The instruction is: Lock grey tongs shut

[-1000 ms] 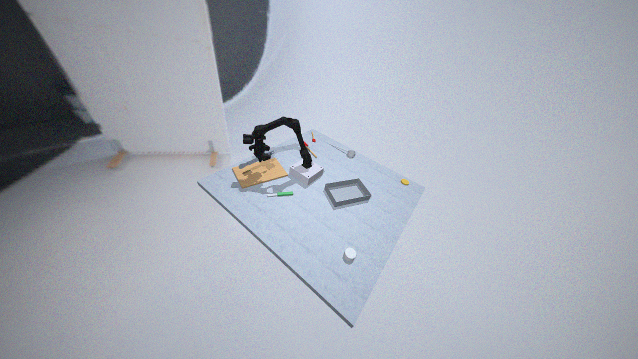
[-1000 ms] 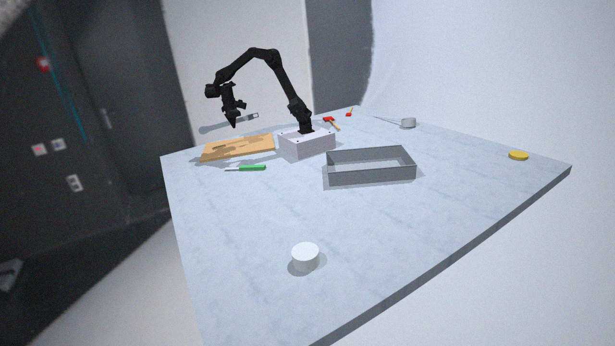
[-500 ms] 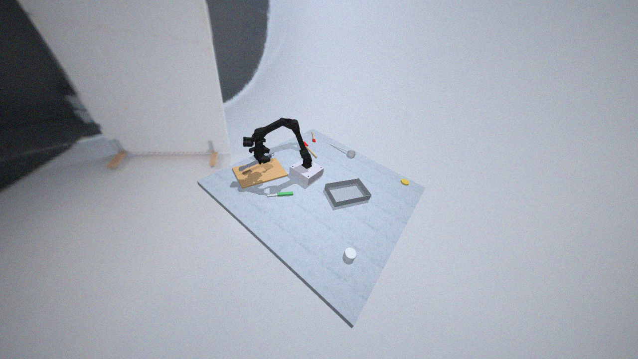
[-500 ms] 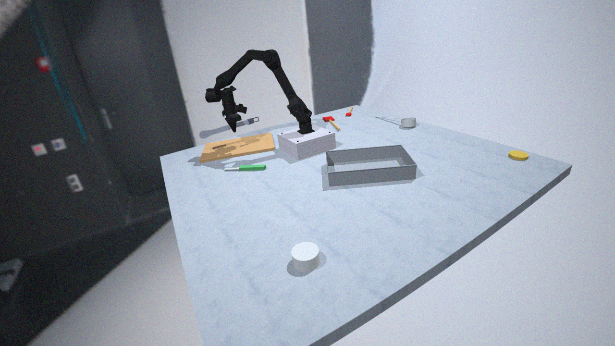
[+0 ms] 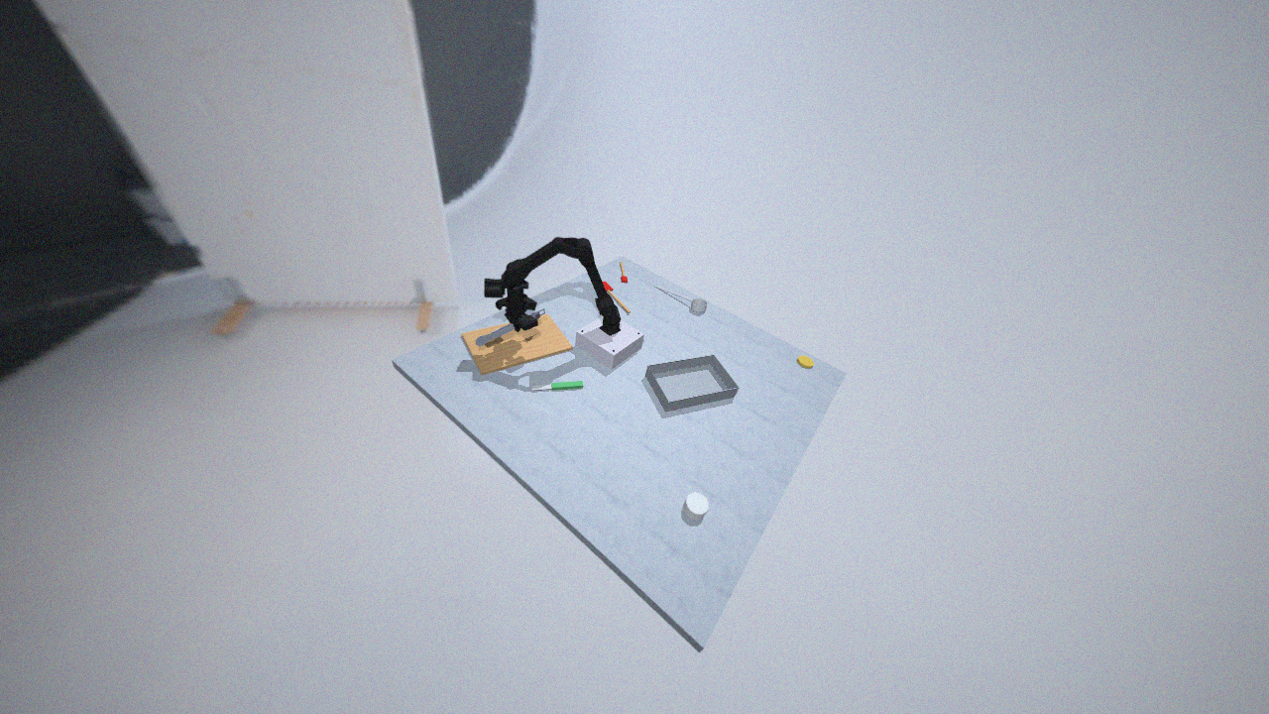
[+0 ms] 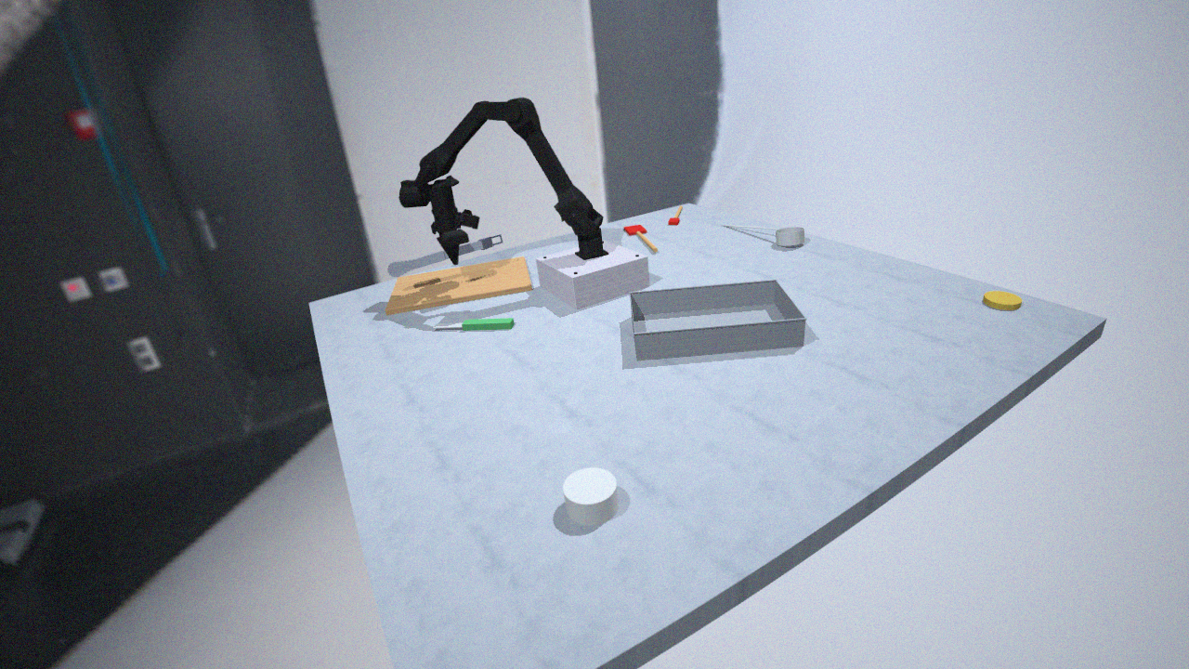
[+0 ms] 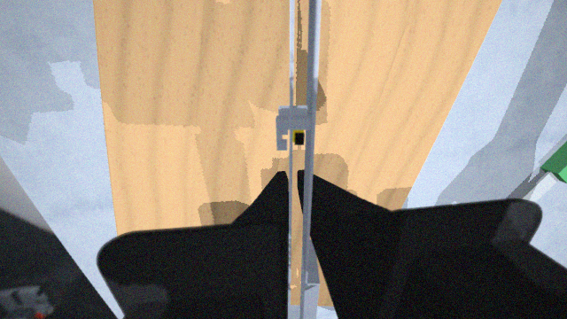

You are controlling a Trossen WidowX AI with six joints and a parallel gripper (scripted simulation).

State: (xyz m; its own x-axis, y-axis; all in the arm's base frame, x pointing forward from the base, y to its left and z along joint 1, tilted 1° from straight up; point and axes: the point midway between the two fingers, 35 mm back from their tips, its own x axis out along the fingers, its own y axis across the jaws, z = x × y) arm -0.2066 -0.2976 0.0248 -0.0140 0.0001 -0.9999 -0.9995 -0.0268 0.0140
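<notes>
The wooden board is 50 mm below my gripper tip. From my gripper tip the other things lie so: white cylinder 910 mm ahead, 10 mm to the right, 40 mm below; then red hammer 50 mm behind, 560 mm to the left, 50 mm below; then grey roasting tin 580 mm ahead, 380 mm to the left, 30 mm below.
</notes>
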